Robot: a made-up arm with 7 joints.
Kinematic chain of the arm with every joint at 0, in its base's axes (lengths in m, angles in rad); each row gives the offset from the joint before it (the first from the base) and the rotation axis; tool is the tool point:
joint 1: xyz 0 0 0.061 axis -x
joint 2: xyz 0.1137 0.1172 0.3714 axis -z
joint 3: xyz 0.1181 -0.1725 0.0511 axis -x
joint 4: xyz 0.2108 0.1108 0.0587 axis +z
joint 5: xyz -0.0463 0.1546 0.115 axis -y
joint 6: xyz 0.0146 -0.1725 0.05 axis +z
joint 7: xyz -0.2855 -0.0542 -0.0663 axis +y
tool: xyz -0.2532 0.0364 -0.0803
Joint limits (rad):
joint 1: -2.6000..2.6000
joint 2: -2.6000..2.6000
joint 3: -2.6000..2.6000
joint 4: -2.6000..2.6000
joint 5: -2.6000..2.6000
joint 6: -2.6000..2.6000
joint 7: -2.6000..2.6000
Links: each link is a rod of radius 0.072 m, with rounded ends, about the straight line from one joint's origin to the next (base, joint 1, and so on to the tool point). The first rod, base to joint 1, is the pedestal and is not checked.
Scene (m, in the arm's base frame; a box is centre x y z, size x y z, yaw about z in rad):
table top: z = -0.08
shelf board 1: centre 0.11 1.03 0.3 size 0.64 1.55 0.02 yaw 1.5
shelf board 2: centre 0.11 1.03 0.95 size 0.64 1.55 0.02 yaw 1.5
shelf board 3: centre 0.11 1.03 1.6 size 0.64 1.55 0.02 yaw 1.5
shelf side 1: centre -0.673 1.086 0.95 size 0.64 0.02 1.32 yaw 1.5
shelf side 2: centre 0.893 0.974 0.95 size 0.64 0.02 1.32 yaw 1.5
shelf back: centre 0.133 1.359 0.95 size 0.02 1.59 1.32 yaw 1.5
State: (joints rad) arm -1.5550 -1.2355 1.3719 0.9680 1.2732 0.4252 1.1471
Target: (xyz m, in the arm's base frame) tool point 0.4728 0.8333 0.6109
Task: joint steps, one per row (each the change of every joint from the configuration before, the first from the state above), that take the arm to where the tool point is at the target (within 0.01 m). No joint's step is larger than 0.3 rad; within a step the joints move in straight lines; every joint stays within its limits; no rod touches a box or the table.
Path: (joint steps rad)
1: 0.2510 -0.0348 -0.0108 0.0959 0.0141 0.0906 -0.0613
2: 0.2510 -0.0348 -0.0108 0.0958 0.0140 0.0906 -0.0614
3: 0.2511 -0.0348 -0.0107 0.0959 0.0141 0.0906 -0.0613
4: 0.2510 -0.0348 -0.0108 0.0958 0.0141 0.0906 -0.0614
5: 0.2510 -0.0348 -0.0108 0.0959 0.0141 0.0906 -0.0613
6: 0.2510 -0.0348 -0.0108 0.0958 0.0140 0.0906 -0.0614

